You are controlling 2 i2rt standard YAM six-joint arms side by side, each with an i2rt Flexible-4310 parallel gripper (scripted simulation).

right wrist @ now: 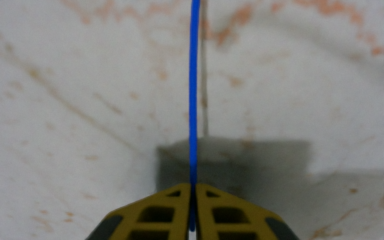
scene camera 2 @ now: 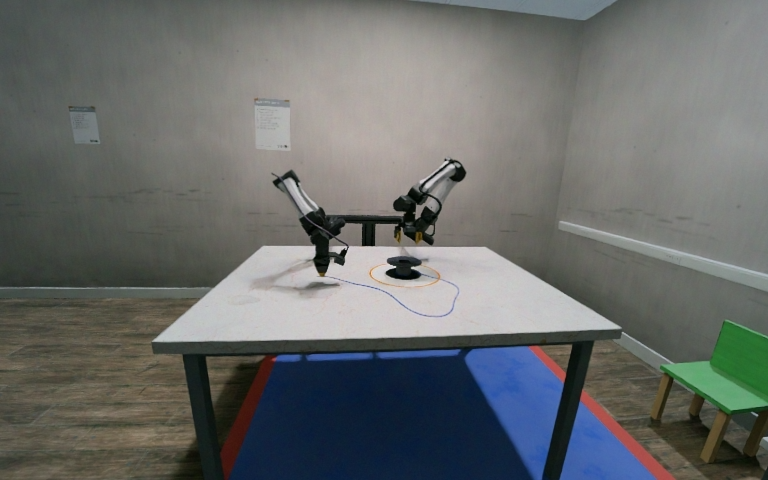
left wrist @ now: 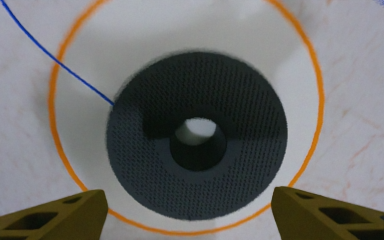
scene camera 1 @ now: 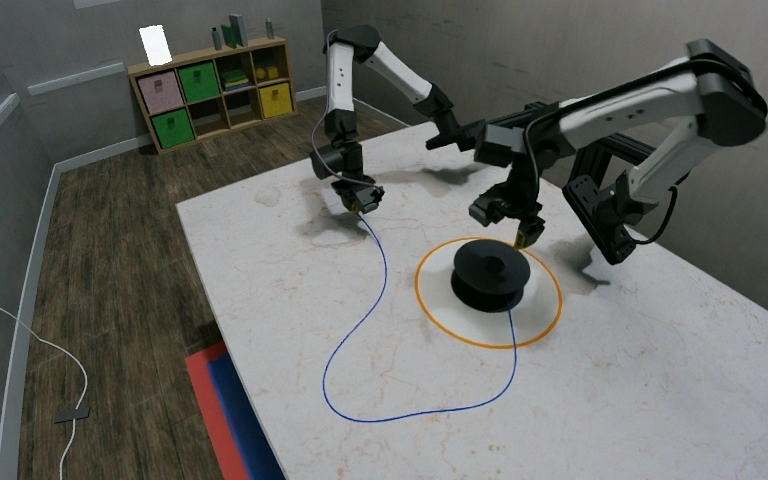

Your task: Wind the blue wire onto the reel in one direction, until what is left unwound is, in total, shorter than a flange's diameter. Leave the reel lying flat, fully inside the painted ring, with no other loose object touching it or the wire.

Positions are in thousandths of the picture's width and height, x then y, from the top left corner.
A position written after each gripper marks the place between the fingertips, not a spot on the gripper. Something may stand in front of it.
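Observation:
Visible: the left gripper (left wrist: 493, 823) and the right gripper (right wrist: 501, 802). Scene camera 1 shows a dark reel (scene camera 1: 613, 543), and the left wrist view shows the reel too (left wrist: 488, 756); in the right wrist view the reel is out of frame.

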